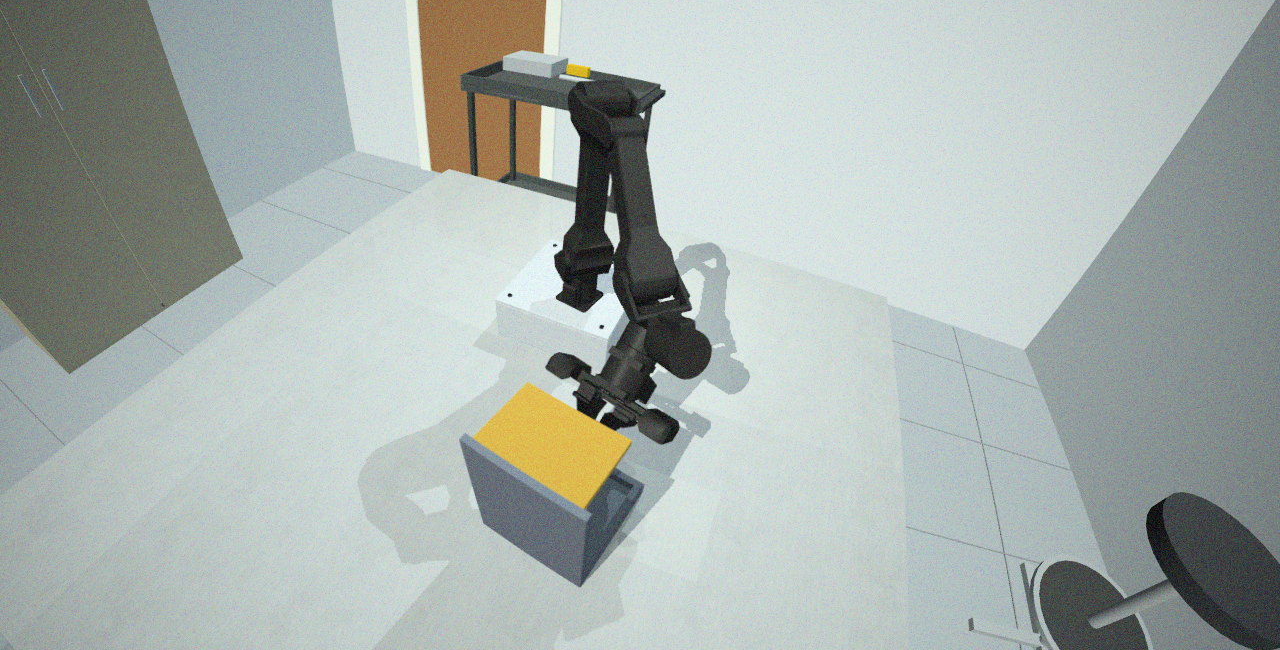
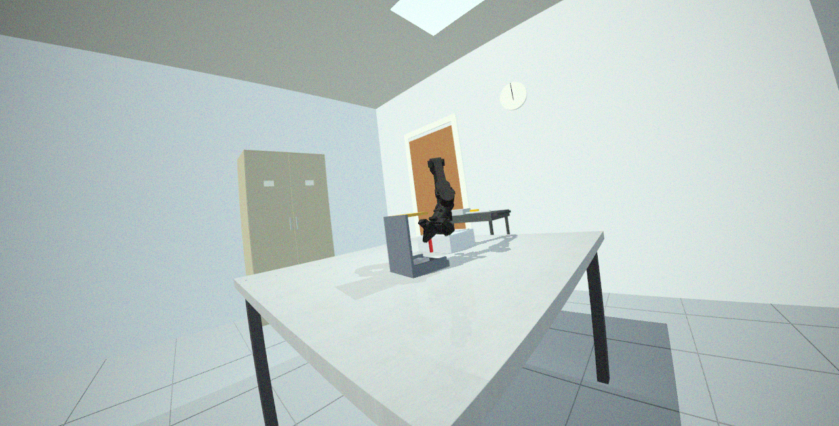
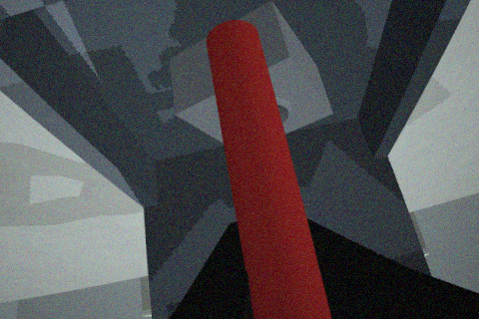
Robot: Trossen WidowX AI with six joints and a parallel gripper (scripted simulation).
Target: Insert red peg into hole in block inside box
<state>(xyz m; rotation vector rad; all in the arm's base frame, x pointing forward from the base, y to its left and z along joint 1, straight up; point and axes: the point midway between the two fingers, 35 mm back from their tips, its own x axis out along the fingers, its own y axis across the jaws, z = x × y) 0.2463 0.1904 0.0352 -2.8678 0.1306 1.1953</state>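
The yellow roof lies 7 cm ahead of my gripper tip, 1 cm to the left of it and 11 cm above it. From my gripper tip the other things lie so: red peg 3 cm behind, 1 cm below.
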